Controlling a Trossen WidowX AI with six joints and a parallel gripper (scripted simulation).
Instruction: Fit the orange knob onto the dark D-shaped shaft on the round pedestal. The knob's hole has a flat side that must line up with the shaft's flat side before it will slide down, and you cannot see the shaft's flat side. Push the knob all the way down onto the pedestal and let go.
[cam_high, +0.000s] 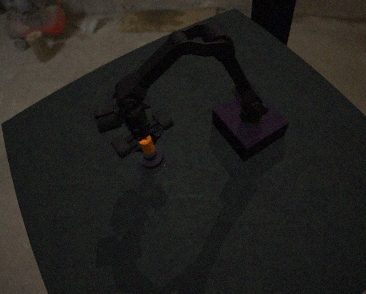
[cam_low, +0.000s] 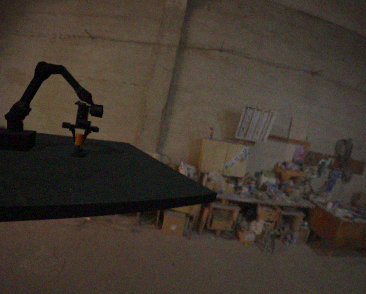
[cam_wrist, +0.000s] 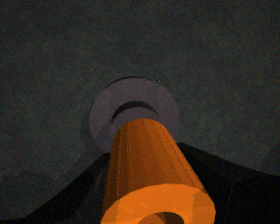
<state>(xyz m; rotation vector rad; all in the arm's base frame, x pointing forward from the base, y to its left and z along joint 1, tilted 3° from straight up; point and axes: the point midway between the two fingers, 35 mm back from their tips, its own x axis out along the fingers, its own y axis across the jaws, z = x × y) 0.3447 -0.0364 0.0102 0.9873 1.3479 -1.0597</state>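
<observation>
My gripper tip is 20 mm below the orange knob. From my gripper tip the other things lie so: dark shaft 40 mm below.
</observation>
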